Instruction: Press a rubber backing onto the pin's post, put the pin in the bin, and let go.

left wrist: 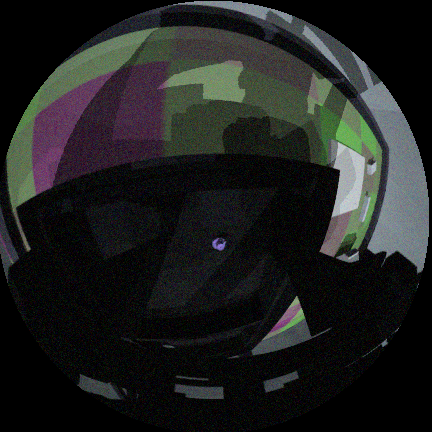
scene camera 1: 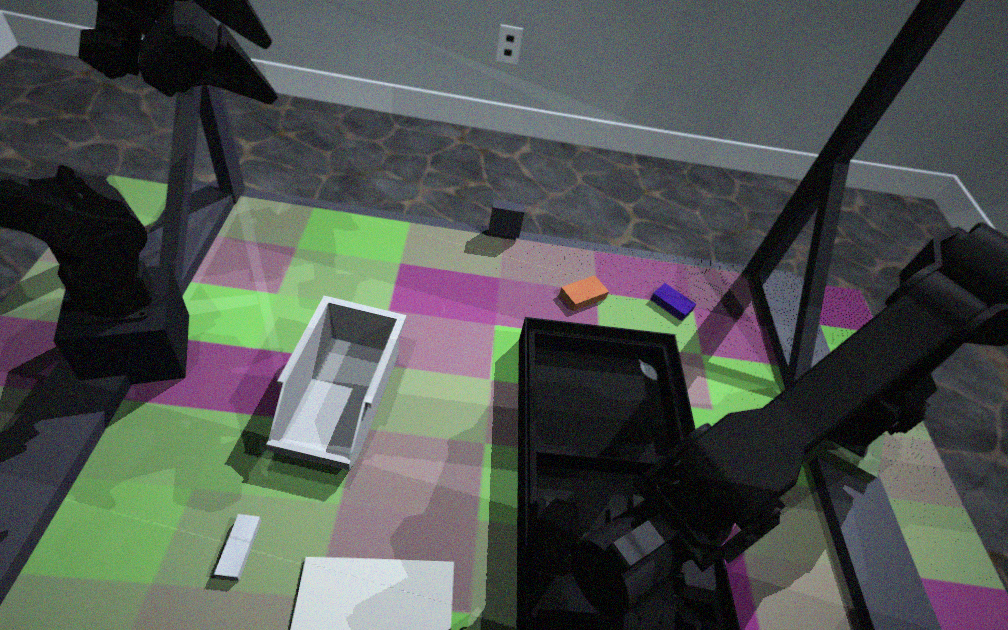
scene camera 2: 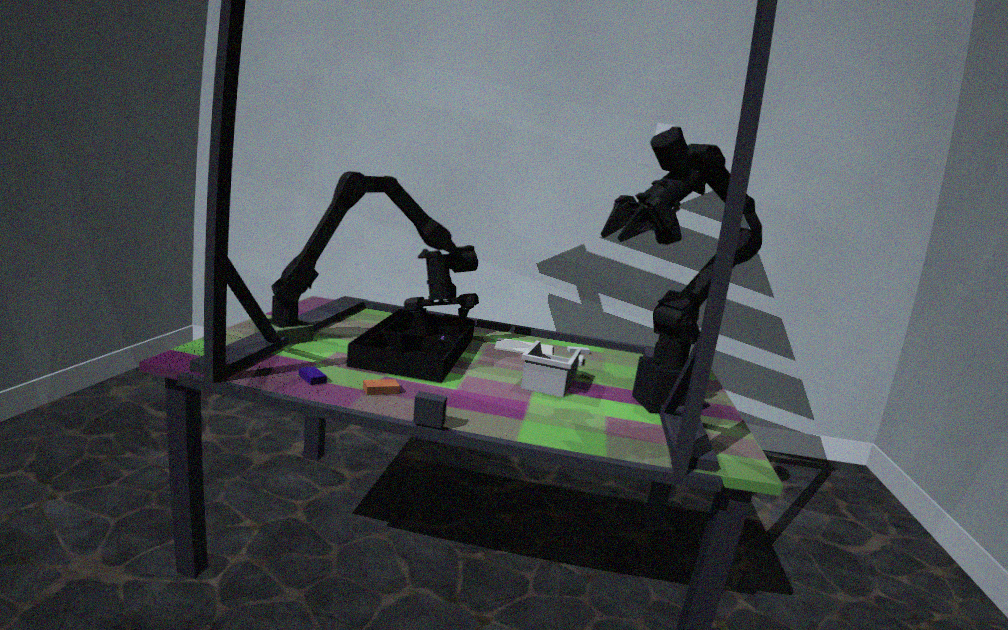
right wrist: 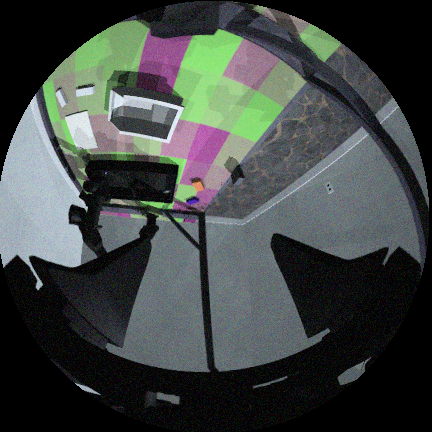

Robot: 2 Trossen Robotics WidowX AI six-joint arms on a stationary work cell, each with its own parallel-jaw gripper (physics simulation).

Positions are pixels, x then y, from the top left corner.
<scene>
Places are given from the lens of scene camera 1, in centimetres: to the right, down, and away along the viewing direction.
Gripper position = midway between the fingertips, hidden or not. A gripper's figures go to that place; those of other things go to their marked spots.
my right gripper (scene camera 1: 271,71): -22, -23, 57
black two-compartment bin (scene camera 1: 590,423): 11, 14, 77
</scene>
